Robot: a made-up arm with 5 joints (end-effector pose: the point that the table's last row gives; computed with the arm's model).
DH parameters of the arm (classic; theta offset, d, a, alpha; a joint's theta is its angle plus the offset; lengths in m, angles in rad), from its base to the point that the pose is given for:
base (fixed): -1.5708 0.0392 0 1.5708
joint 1: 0 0.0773 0.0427 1.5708
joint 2: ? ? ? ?
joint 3: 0 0.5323 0.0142 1.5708
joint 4: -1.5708 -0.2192 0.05 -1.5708
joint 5: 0 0.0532 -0.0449 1.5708
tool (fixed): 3.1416 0.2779 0 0
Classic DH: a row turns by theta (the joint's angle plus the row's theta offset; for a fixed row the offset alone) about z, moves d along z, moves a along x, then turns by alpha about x.
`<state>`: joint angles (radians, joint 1 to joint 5).
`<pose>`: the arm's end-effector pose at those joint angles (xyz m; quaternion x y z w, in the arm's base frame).
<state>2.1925 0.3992 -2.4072 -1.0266 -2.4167</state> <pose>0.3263 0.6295 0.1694 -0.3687 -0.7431 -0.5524 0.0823</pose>
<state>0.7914 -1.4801 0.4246 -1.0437 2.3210</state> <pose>-0.3582 0.0545 -0.3677 -0.0151 -0.7238 0.3302 0.6058</pose>
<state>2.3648 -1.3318 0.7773 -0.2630 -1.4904</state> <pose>0.0474 -0.6666 -0.2665 -0.4189 0.7667 -0.4851 0.0363</pose>
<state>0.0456 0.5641 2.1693 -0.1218 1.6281</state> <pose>0.1675 -0.0221 0.1363 0.4742 -0.4697 -0.7245 0.1719</pose>
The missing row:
joint 2: 0 -0.011 0.0278 1.5708
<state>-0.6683 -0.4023 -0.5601 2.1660 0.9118</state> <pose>0.6530 -0.0137 0.1530 0.3452 -0.2289 0.8786 0.2379</pose>
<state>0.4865 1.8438 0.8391 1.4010 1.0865</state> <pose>-0.4027 -0.5642 0.0645 -0.2511 -0.8237 0.0387 0.5069</pose>
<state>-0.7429 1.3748 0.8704 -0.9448 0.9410</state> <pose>0.0753 -0.3469 -0.1196 0.0934 0.1090 -0.9531 0.2664</pose>
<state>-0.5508 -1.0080 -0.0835 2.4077 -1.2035</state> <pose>0.0227 0.3994 0.0915 -0.5992 -0.2700 0.7528 0.0366</pose>
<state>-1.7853 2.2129 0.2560 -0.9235 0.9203</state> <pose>-0.1868 0.0497 -0.3479 -0.2437 0.6835 -0.6403 0.2519</pose>
